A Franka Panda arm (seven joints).
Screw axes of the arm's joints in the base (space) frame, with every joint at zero. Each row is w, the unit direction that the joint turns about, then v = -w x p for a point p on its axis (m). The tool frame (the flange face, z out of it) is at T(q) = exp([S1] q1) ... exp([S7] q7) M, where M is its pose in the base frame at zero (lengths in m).
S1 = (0, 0, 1, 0, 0, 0)
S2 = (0, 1, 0, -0.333, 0, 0)
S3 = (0, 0, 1, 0, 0, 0)
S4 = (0, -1, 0, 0.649, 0, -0.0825)
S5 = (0, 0, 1, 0, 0, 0)
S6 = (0, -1, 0, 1.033, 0, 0)
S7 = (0, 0, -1, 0, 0.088, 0)
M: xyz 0.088 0 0.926 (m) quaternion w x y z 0 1 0 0
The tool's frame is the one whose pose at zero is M.
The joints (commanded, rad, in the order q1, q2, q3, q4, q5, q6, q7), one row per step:
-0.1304 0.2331 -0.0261 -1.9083 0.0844 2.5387 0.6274
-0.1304 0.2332 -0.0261 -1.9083 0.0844 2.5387 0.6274
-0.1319 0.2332 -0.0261 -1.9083 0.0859 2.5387 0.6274
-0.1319 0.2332 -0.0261 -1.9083 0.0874 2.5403 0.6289
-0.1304 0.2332 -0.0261 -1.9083 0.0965 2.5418 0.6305
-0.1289 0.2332 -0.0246 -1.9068 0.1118 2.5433 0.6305
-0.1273 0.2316 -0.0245 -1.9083 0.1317 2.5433 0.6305
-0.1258 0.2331 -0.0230 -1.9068 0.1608 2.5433 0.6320
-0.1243 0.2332 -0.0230 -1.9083 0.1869 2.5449 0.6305
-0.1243 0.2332 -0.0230 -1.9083 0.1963 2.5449 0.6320
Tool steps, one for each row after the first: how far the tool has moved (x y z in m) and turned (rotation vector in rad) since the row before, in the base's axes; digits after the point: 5 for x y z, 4 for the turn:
0.00001 0.00000 -0.00006 0.0000 0.0001 0.0000
-0.00015 -0.00097 0.00000 0.0012 -0.0002 -0.0023
0.00010 -0.00005 0.00019 0.0015 -0.0018 -0.0023
0.00022 0.00081 0.00018 0.0079 -0.0027 -0.0050
0.00064 0.00159 0.00090 0.0125 -0.0050 -0.0054
-0.00032 0.00090 0.00027 0.0166 -0.0027 -0.0090
0.00063 0.00145 -0.00028 0.0251 -0.0038 -0.0141
-0.00013 0.00063 -0.00065 0.0210 -0.0033 -0.0114
-0.00003 -0.00011 -0.00002 0.0084 -0.0011 -0.0064

